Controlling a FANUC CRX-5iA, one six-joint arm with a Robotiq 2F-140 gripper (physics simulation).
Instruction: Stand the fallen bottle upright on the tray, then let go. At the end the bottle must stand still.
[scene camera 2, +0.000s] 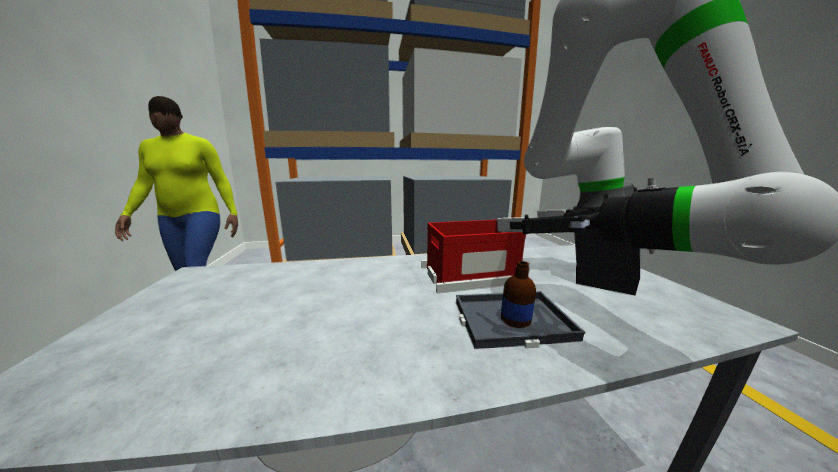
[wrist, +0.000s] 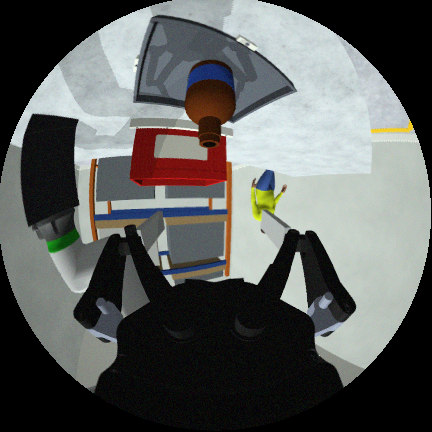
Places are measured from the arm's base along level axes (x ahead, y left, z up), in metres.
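Pixels of known places: gripper, fingertip midpoint: (scene camera 2: 520, 220) (wrist: 212, 219); arm's base at its link origin: (wrist: 54, 213).
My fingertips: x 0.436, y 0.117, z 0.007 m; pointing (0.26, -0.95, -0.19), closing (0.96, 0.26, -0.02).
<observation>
For each thing: its middle in the pictures, then the offset to it from my fingertips. Level surfaces: height alone.
- brown bottle with a blue label, body centre: (wrist: 209, 100) (scene camera 2: 519, 292) 0.009 m back, 0.016 m left, 0.175 m down
- red crate at the middle of its body: (scene camera 2: 472, 251) (wrist: 177, 156) 0.047 m back, 0.272 m right, 0.170 m down
- table at its surface level: 0.258 m down
A brown bottle with a blue label (scene camera 2: 519, 300) (wrist: 210, 95) stands upright on the dark grey tray (scene camera 2: 480, 340) (wrist: 144, 65), inside its rim. Its neck and open mouth show, and no finger touches it. My gripper (scene camera 2: 510, 224) (wrist: 212, 219) is wide open and empty. In the scene view it is held level, above the height of the bottle's mouth and a little behind or beside it. In the wrist view the fingertips are spread apart and the bottle shows outside the space between them.
A red crate (scene camera 2: 439, 252) (wrist: 216, 165) with a pale panel stands behind the tray on the table (scene camera 2: 263, 351). Small pale blocks sit against the tray and crate. A tall shelf rack (scene camera 2: 258, 146) and a person in a yellow top (scene camera 2: 178, 170) (wrist: 266, 200) are beyond the table.
</observation>
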